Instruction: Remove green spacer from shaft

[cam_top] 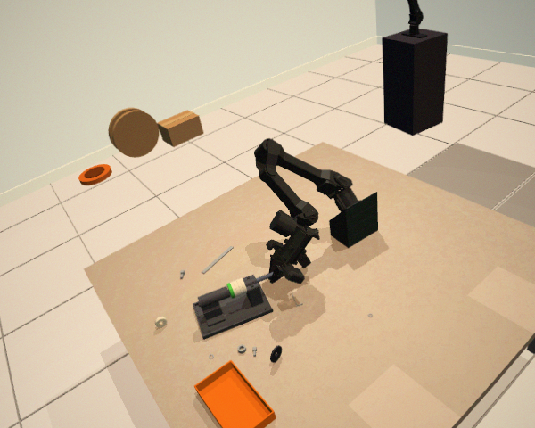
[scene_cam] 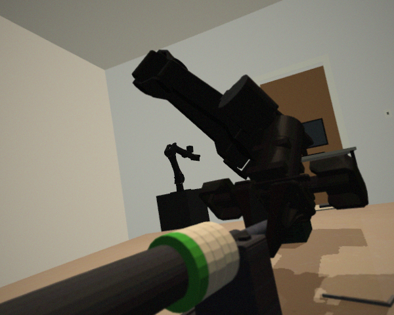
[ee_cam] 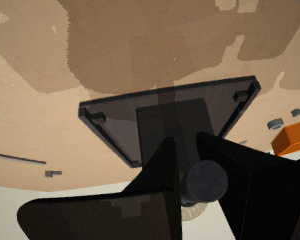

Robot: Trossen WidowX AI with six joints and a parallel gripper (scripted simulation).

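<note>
The grey shaft lies 5 cm ahead of my gripper tip, 1 cm to the right of it and 2 cm above it. From my gripper tip the other things lie so: allen key (4 cm behind, 8 cm to the left, 5 cm below); then green spacer (13 cm ahead, 2 cm to the right, 2 cm above); then black ring (11 cm ahead, 23 cm to the left, 3 cm below).
</note>
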